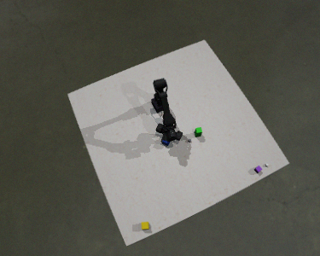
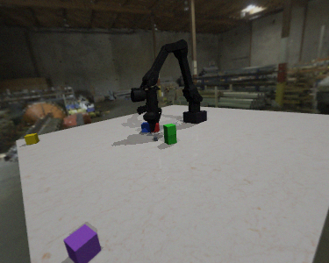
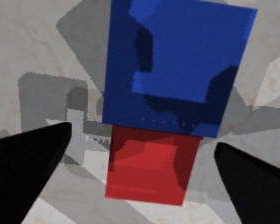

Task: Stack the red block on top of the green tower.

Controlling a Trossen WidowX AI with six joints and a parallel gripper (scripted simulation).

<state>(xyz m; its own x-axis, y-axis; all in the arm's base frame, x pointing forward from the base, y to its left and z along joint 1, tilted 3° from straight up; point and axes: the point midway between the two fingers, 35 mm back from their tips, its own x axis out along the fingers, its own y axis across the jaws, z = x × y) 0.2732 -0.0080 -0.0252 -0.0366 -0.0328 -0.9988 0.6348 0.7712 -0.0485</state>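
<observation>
The red block is 10 mm above my gripper tip. The rest, counted from my gripper tip: yellow block: 580 mm ahead, 320 mm to the right, 10 mm above; small grey cube: 140 mm to the left, 70 mm ahead; blue block: 30 mm to the right, 30 mm ahead, 10 mm above.
</observation>
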